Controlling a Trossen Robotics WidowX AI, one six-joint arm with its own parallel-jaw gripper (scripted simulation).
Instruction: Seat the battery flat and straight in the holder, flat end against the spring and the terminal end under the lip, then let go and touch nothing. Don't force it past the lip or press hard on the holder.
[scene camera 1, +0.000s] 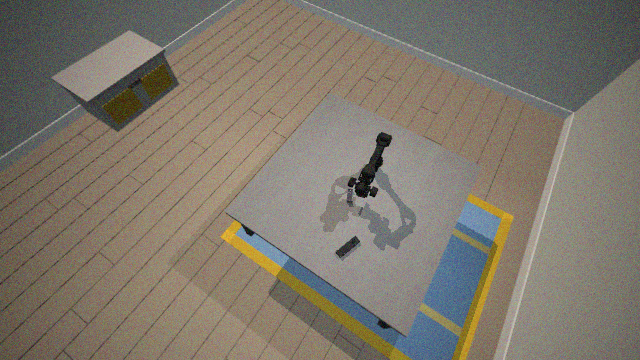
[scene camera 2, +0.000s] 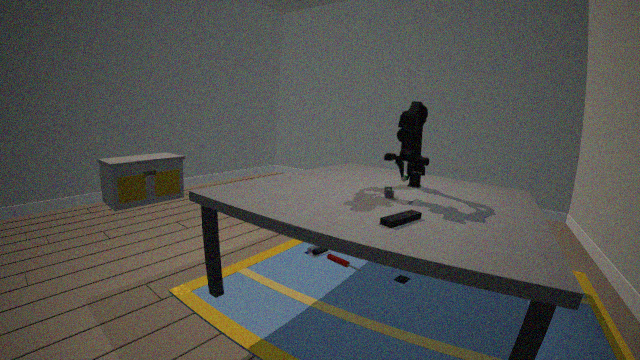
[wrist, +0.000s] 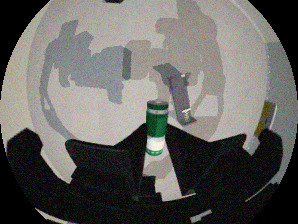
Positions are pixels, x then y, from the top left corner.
Labels:
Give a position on a battery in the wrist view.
157, 111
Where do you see my gripper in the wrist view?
155, 126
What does my gripper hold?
A battery.

